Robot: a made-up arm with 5 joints. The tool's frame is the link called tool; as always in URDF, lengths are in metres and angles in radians. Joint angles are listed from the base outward.
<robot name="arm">
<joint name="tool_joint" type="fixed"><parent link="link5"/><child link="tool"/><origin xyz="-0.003 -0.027 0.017" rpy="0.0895 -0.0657 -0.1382"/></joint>
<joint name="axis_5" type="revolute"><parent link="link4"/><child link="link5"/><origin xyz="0.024 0.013 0.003" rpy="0 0 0"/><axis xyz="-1 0 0"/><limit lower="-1.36" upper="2.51"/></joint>
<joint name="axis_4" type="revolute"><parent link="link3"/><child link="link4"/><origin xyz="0.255 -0.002 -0.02" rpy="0 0 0"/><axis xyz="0 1 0"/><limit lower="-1.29" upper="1.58"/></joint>
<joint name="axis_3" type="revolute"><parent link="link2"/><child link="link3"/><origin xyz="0.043 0.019 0.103" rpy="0 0 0"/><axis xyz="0 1 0"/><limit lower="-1.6" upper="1.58"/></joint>
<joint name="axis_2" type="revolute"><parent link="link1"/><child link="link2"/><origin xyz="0.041 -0.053 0.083" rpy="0 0 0"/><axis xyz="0 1 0"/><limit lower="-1.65" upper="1.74"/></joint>
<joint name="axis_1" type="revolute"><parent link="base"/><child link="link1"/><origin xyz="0.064 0.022 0.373" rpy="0 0 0"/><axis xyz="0 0 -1"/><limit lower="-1.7" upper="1.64"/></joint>
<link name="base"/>
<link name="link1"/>
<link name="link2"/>
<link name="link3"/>
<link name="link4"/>
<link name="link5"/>
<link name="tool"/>
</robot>
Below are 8 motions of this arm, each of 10 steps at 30 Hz.
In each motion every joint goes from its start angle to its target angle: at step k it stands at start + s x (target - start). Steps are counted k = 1, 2, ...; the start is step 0. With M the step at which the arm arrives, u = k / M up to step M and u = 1 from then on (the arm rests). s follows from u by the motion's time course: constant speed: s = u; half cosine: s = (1 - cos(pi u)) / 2; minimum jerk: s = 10 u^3 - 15 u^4 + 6 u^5.
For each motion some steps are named. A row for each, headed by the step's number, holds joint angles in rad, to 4 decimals.
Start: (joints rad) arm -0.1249 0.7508 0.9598 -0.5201 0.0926
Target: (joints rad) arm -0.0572 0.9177 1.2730 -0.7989 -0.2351
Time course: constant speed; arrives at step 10
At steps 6, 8, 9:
6: -0.0843 0.8509 1.1477 -0.6874 -0.1040
8: -0.0707 0.8843 1.2104 -0.7431 -0.1696
9: -0.0640 0.9010 1.2417 -0.7710 -0.2023

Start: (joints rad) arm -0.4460 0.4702 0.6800 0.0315 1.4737
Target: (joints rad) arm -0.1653 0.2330 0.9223 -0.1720 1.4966
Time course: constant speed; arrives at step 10
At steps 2, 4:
2: -0.3899 0.4228 0.7285 -0.0092 1.4783
4: -0.3337 0.3753 0.7769 -0.0499 1.4829

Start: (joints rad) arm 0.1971 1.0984 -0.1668 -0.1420 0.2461
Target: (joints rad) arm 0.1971 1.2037 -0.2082 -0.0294 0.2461
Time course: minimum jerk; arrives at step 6
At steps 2, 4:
2: 0.1971 1.1205 -0.1755 -0.1184 0.2461
4: 0.1971 1.1816 -0.1995 -0.0530 0.2461

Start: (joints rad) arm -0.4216 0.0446 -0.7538 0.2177 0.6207
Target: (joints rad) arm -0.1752 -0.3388 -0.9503 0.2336 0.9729
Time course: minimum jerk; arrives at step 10
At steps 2, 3, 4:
2: -0.4073 0.0224 -0.7652 0.2186 0.6411
3: -0.3814 -0.0179 -0.7858 0.2203 0.6781
4: -0.3434 -0.0771 -0.8162 0.2227 0.7325

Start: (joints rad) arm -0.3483 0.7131 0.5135 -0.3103 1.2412
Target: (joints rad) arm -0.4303 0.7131 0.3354 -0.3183 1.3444
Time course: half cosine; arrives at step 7
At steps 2, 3, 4, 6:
2: -0.3637 0.7131 0.4800 -0.3118 1.2606
3: -0.3802 0.7131 0.4443 -0.3134 1.2813
4: -0.3984 0.7131 0.4046 -0.3152 1.3043
6: -0.4262 0.7131 0.3442 -0.3179 1.3393

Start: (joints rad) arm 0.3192 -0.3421 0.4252 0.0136 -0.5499
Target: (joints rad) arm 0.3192 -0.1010 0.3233 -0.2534 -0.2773
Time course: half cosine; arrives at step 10
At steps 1, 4, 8, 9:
1: 0.3192 -0.3362 0.4227 0.0071 -0.5432
4: 0.3192 -0.2588 0.3900 -0.0786 -0.4557
8: 0.3192 -0.1240 0.3330 -0.2279 -0.3033
9: 0.3192 -0.1069 0.3258 -0.2469 -0.2840

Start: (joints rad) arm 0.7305 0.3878 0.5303 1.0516 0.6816
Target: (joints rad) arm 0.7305 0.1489 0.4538 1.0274 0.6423
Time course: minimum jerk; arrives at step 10
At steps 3, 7, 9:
3: 0.7305 0.3488 0.5178 1.0477 0.6752
7: 0.7305 0.1879 0.4663 1.0313 0.6487
9: 0.7305 0.1509 0.4545 1.0276 0.6426

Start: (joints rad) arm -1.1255 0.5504 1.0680 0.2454 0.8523
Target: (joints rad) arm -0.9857 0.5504 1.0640 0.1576 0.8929
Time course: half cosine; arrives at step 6
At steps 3, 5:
3: -1.0556 0.5504 1.0660 0.2015 0.8726
5: -0.9951 0.5504 1.0643 0.1635 0.8902

